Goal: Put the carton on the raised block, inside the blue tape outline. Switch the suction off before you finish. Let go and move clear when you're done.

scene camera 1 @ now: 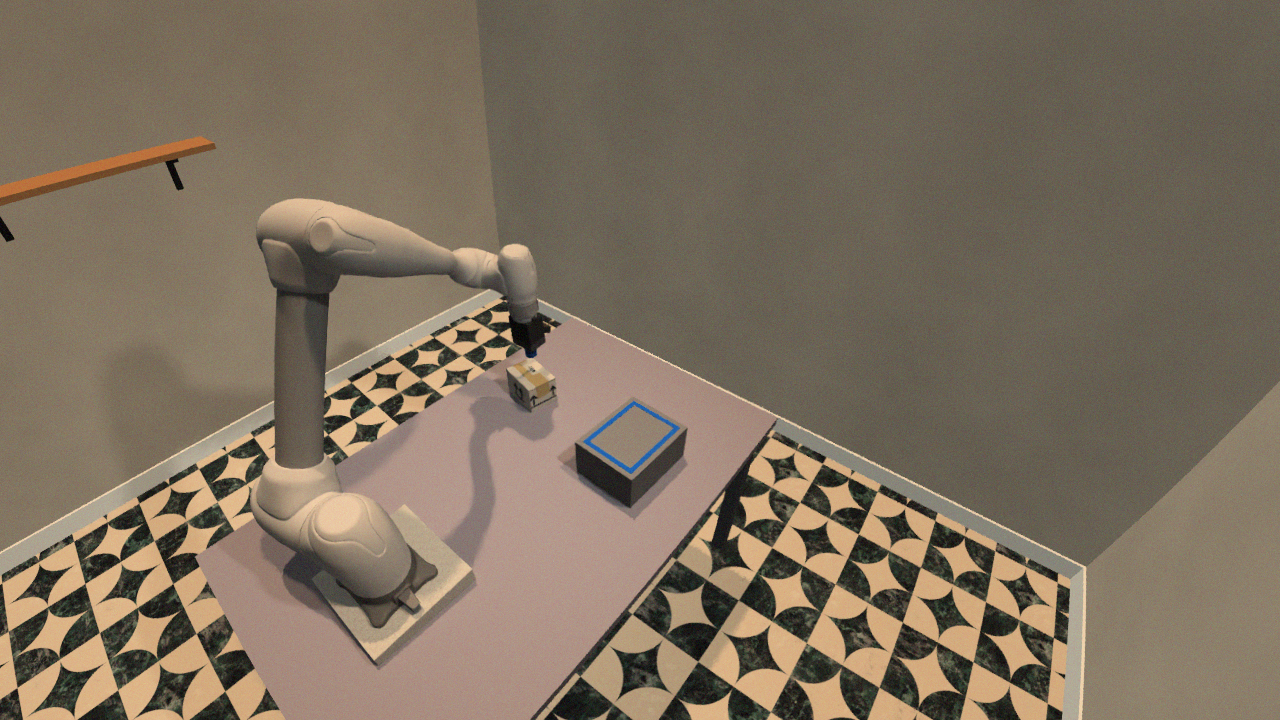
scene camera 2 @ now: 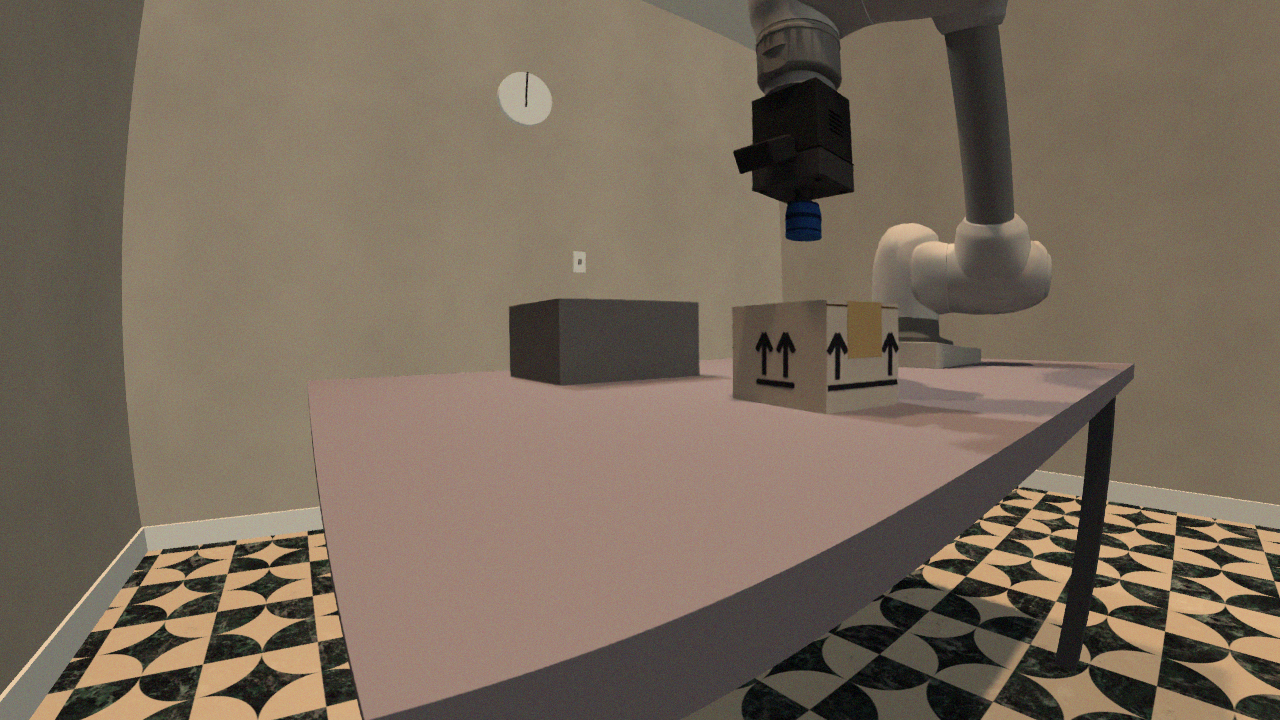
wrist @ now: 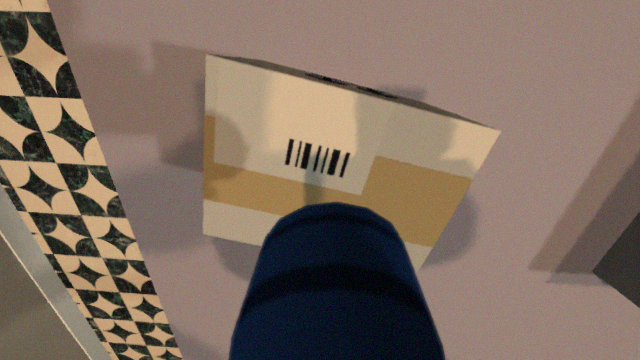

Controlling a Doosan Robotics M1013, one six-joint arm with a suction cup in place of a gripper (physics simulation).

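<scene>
The carton is white with tan tape, a barcode on top and black arrows on its sides. It stands upright on the table. My gripper, a blue suction cup, hangs above the carton with a gap in scene camera 2, holding nothing. In the wrist view the cup hides part of the carton's near side. The raised block is dark grey and stands apart from the carton. The blue tape outline is on its top, and nothing stands inside it.
The pinkish table carries the carton, the block and the arm's pale base plate. In the wrist view the table's edge runs down the left side, beside the patterned floor. Walls stand behind the table.
</scene>
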